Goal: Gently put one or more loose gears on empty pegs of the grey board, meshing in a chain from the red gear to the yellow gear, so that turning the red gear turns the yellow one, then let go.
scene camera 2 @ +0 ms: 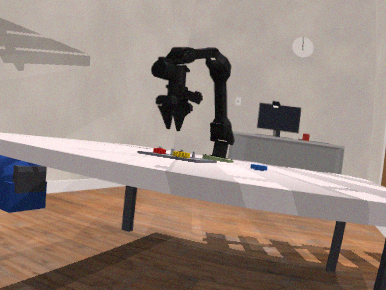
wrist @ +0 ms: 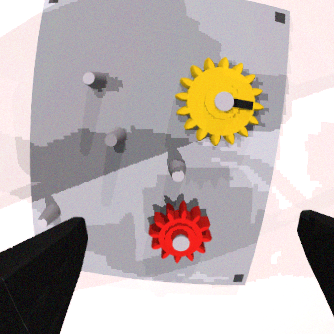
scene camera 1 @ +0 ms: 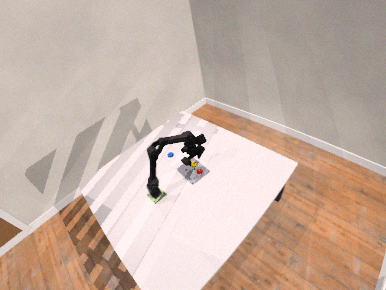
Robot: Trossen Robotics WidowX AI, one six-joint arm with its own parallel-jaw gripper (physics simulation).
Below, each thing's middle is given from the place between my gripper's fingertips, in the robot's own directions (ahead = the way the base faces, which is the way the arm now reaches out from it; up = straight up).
Labels:
Now: hand 70 mm above the red gear (wrist: 180,221), 40 mm to the left of it and 10 mm past it. Also, from my hand: grey board (wrist: 116,189): 80 mm below, 20 mm to the left, 20 mm behind; yellow gear (wrist: 199,98): 70 mm below, 40 mm to the left, 20 mm ahead.

